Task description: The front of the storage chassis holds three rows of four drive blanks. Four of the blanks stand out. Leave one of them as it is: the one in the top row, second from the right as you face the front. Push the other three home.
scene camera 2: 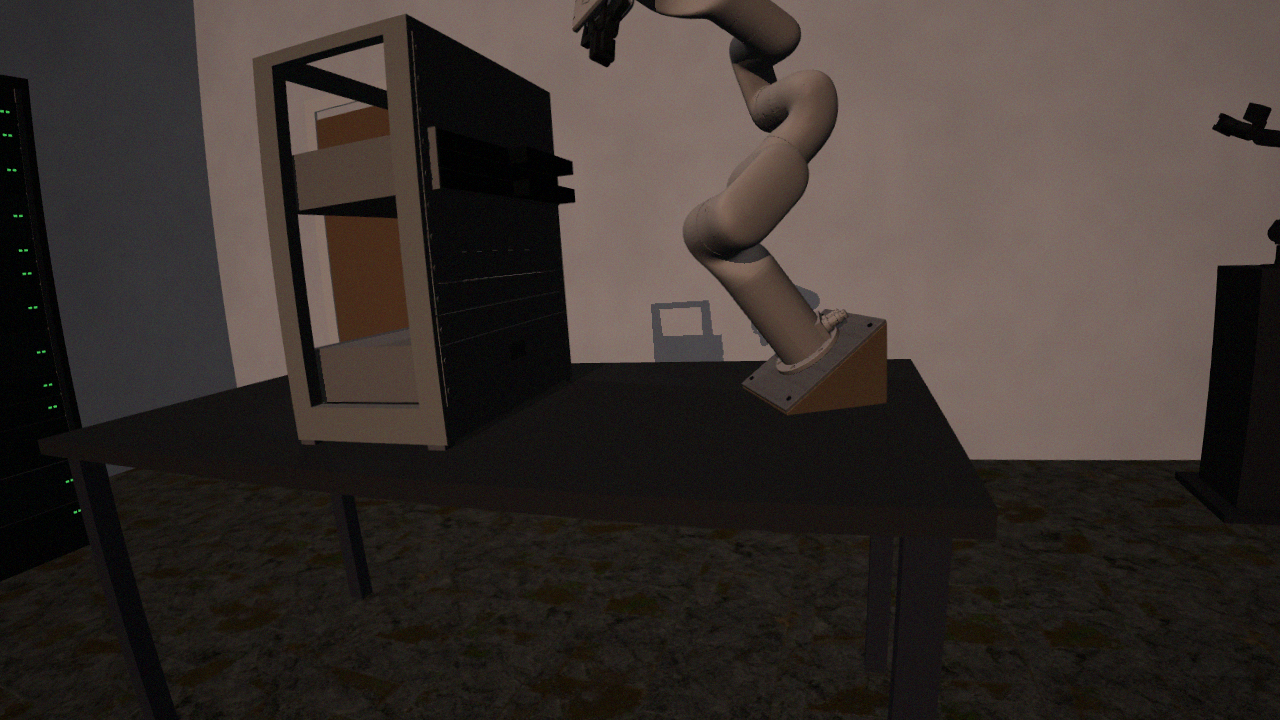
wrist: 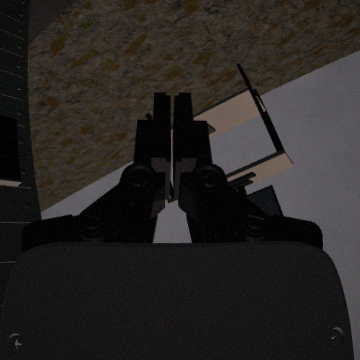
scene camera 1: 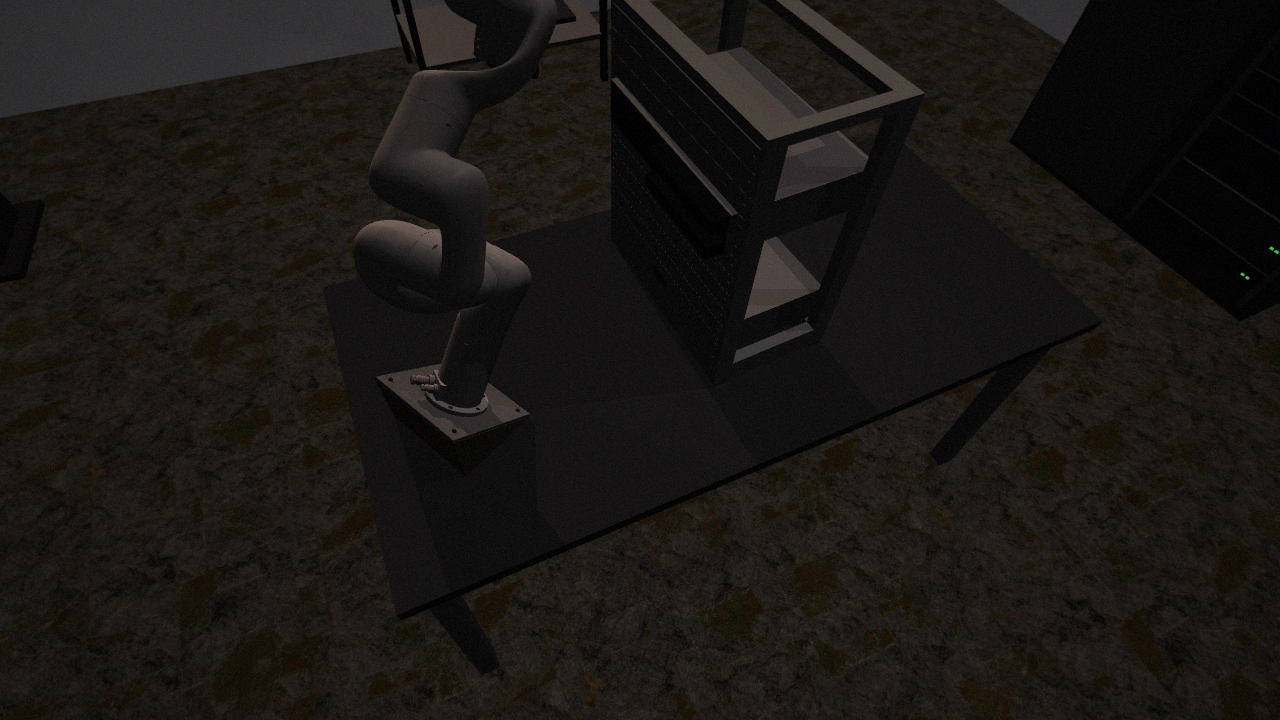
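Note:
The storage chassis is a dark box across the front of the rack, above the rack's mid-height. In scene camera 2, dark shapes stand out toward its far end: an upper stub, a lower stub and a block nearer the middle. It is too dark to tell the single blanks, their rows or which stand out. My gripper is shut and empty. It is in the air in front of the rack, higher than the chassis, and touches nothing visible. In scene camera 1 its fingers are hidden.
The open-framed rack stands on the dark table facing the arm's wedge base. A second table stands behind. A dark cabinet with green lights stands beyond the table.

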